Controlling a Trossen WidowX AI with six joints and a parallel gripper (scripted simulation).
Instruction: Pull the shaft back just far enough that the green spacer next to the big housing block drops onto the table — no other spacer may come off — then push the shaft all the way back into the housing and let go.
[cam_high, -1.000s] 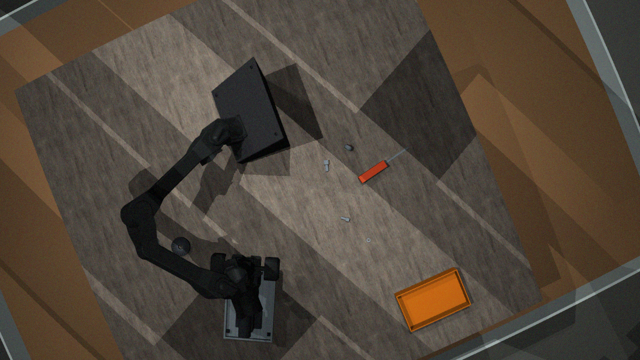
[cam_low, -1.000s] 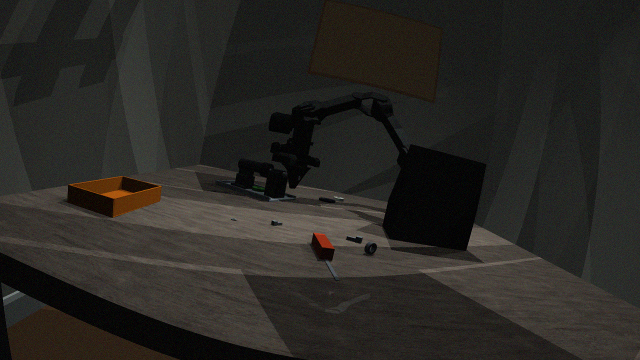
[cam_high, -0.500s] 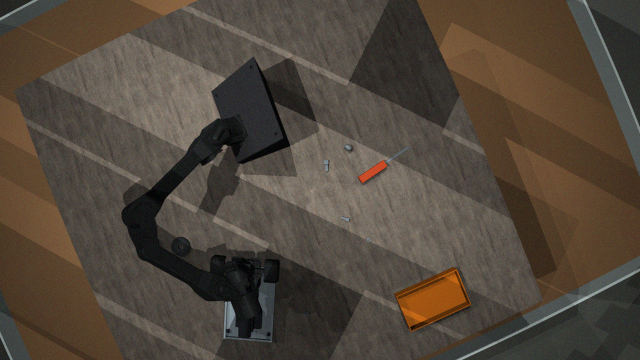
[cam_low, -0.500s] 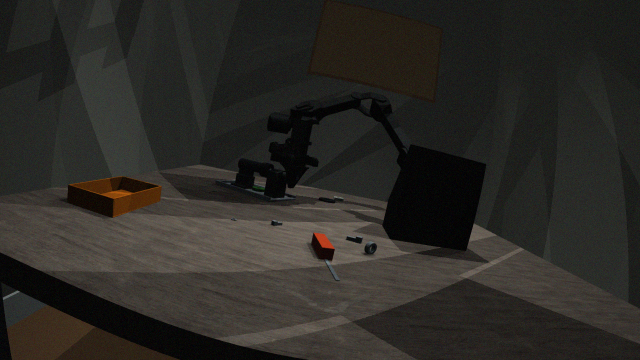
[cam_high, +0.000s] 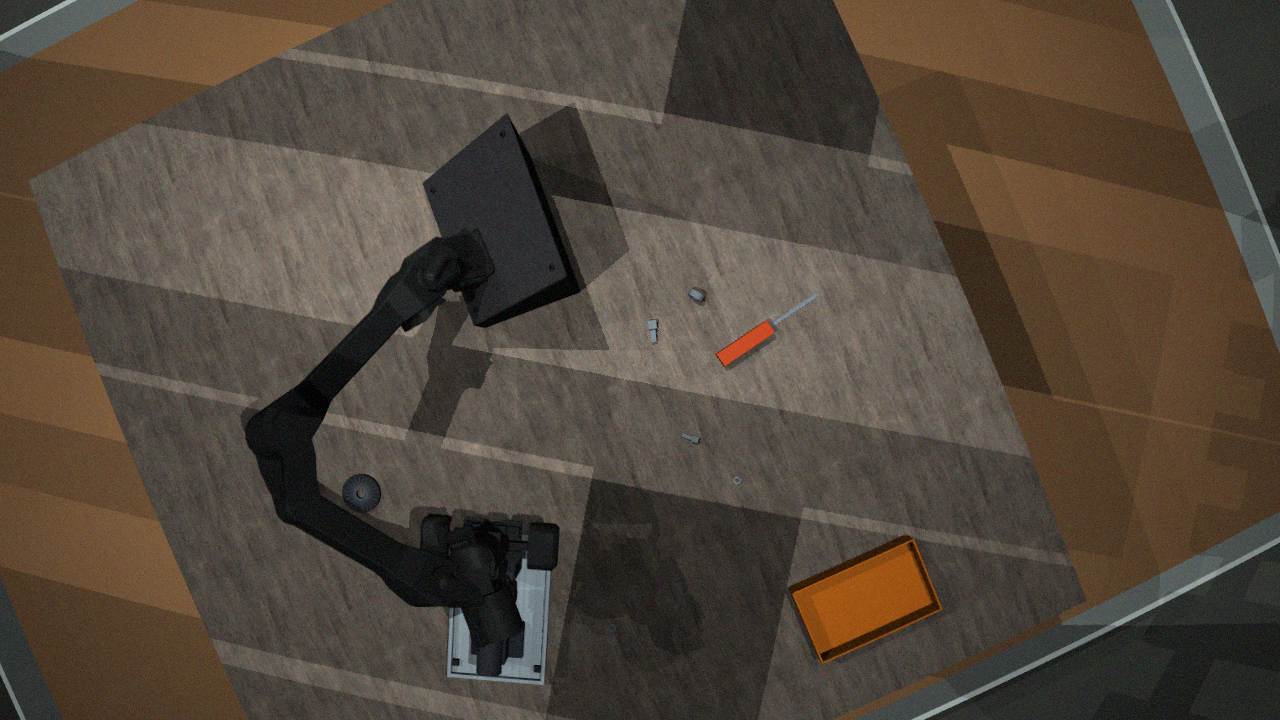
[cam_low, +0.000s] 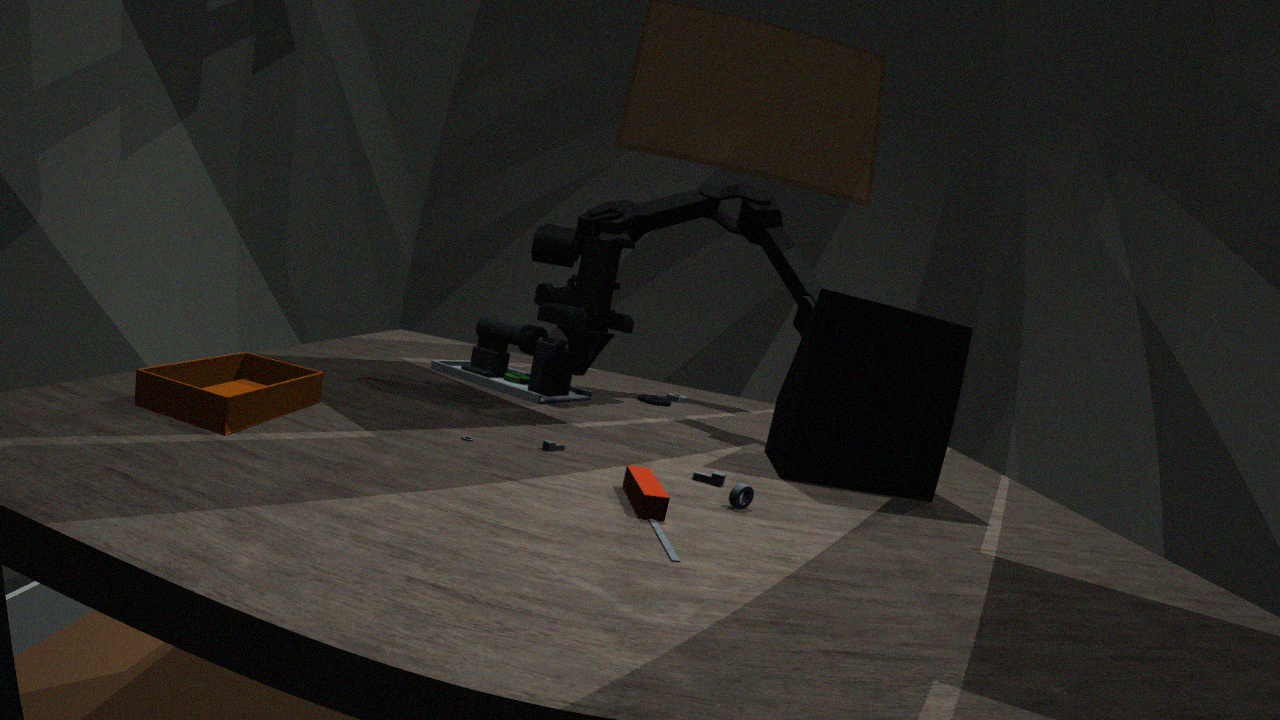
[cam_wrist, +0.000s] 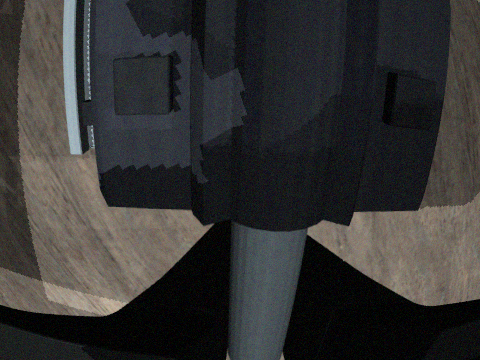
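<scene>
Right now the grey shaft is 6 cm ahead of my gripper tip, 3 cm to the right of it and 3 cm above it. The rest, counted from my gripper tip: green spacer 10 cm ahead, 7 cm to the right, 3 cm below; nut 40 cm to the left, 20 cm behind, 3 cm below; dark round piece 18 cm to the right, 13 cm behind, 4 cm below.
</scene>
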